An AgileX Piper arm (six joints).
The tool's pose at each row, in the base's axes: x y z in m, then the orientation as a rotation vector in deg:
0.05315, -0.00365, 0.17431, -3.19, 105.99, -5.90
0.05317, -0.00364, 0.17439, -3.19, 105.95, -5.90
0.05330, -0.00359, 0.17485, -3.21, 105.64, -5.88
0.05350, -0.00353, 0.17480, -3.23, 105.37, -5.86
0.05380, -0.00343, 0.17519, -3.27, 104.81, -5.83
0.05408, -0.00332, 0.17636, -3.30, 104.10, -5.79
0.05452, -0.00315, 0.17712, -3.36, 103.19, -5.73
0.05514, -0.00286, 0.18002, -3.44, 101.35, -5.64
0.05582, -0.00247, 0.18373, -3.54, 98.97, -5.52
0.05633, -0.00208, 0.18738, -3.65, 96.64, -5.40
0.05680, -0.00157, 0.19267, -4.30, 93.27, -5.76
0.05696, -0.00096, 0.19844, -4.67, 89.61, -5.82
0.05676, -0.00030, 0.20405, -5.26, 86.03, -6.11
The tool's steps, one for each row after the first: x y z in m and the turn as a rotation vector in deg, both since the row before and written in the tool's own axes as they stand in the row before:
-0.00008, 0.00000, 0.00000, 0.00, -0.04, 0.00
-0.00048, 0.00001, 0.00000, -0.01, -0.31, 0.00
-0.00001, 0.00007, 0.00020, -0.01, -0.27, 0.00
-0.00046, 0.00007, 0.00018, -0.01, -0.56, -0.01
-0.00121, 0.00000, -0.00003, -0.01, -0.71, 0.00
-0.00086, 0.00010, 0.00023, -0.03, -0.91, -0.01
-0.00298, 0.00001, -0.00007, -0.01, -1.84, 0.00
-0.00379, 0.00003, -0.00008, -0.01, -2.38, 0.00
-0.00371, 0.00003, -0.00008, -0.02, -2.33, -0.01
-0.00533, -0.00001, -0.00016, 0.03, -3.36, -0.66
-0.00580, -0.00003, -0.00019, 0.02, -3.66, -0.30
-0.00565, 0.00000, -0.00018, 0.02, -3.57, -0.60

